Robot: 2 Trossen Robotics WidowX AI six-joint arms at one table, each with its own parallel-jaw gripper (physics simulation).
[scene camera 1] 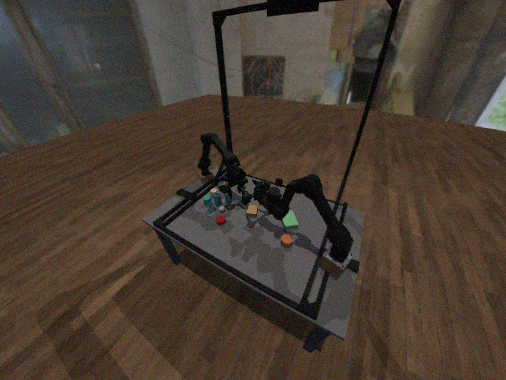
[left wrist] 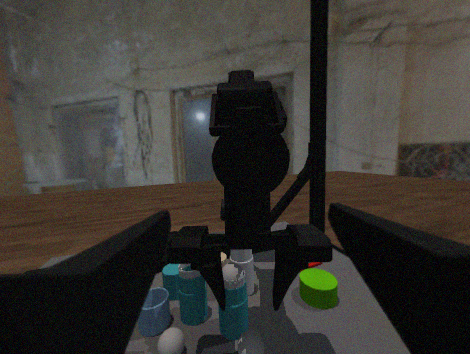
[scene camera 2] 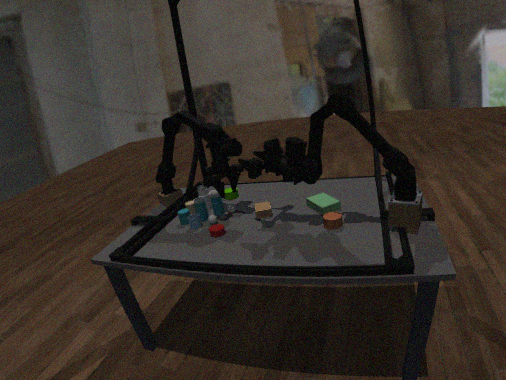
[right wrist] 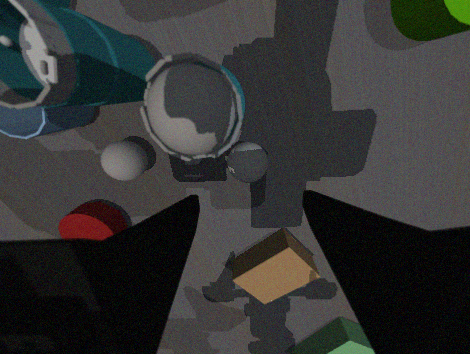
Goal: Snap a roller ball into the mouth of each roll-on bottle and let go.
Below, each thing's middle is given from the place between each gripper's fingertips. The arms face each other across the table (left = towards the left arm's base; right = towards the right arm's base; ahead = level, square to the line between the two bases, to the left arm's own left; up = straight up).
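Scene:
My right gripper is 5 cm above the light blue cup (left wrist: 154,318), 15 cm short of it and 7 cm to the left of it. As for the red disc (right wrist: 97,220), that's 6 cm below my right hand, 17 cm ahead of it and 6 cm to the left.
My left hand, now, is 220 mm above the red disc, 70 mm to the left of it and 160 mm short of it. The light blue cup is 210 mm below that left hand, 140 mm ahead of it and 200 mm to the right.

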